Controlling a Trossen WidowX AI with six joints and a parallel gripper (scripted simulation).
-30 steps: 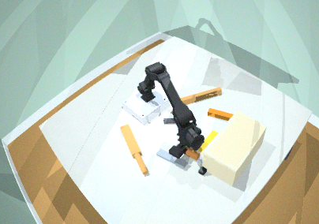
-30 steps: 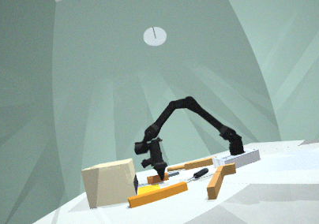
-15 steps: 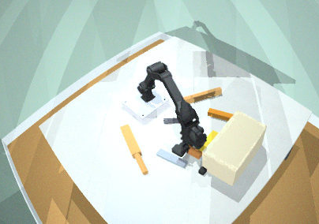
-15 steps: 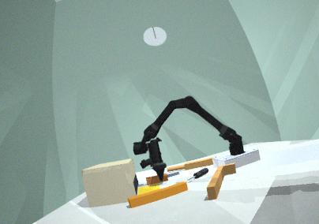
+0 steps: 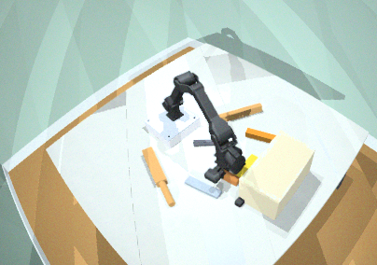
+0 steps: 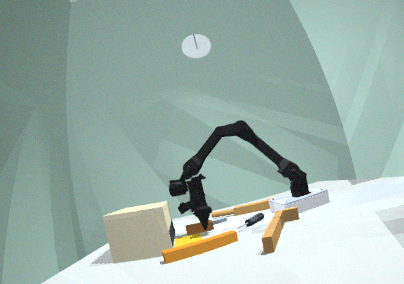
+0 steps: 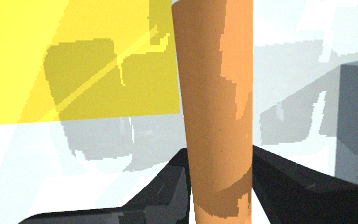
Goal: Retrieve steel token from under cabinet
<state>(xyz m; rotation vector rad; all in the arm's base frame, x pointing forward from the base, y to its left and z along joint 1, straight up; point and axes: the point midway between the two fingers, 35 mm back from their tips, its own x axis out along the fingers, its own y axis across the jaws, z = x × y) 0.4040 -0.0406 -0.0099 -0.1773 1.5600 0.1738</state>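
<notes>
Right now the grey flat bar is 10 cm to the right of my gripper tip and 1 cm behind it. Also, from my gripper tip: orange paddle (22 cm to the right, 16 cm behind, 1 cm above); then orange bar (28 cm to the left, 1 cm behind, 1 cm above).
</notes>
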